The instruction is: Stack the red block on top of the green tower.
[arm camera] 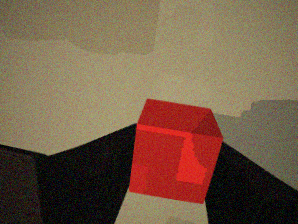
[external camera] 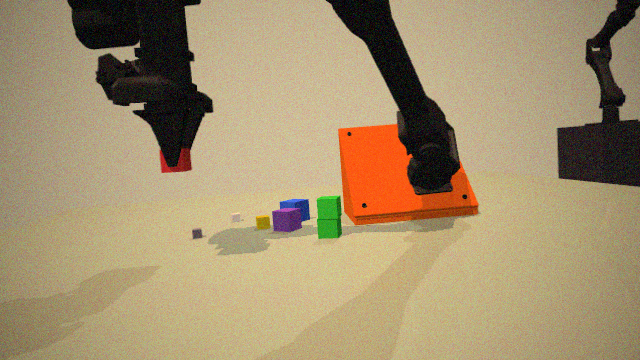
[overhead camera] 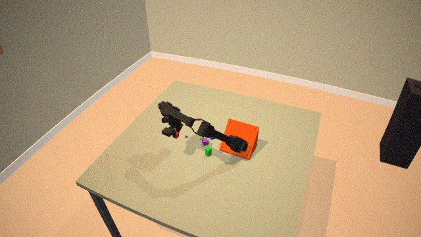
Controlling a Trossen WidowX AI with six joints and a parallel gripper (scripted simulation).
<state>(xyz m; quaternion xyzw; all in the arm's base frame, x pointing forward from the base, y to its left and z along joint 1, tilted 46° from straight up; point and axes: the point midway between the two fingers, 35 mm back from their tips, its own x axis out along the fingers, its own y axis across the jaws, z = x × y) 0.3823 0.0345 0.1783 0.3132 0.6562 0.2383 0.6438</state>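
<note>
Now: the purple block 14 cm behind my gripper tip, 13 cm to the right of it and 11 cm below it. Round my gripper tip: red block (1 cm above); yellow block (9 cm behind, 17 cm to the right, 11 cm below); grey block (1 cm ahead, 14 cm to the right, 12 cm below).
</note>
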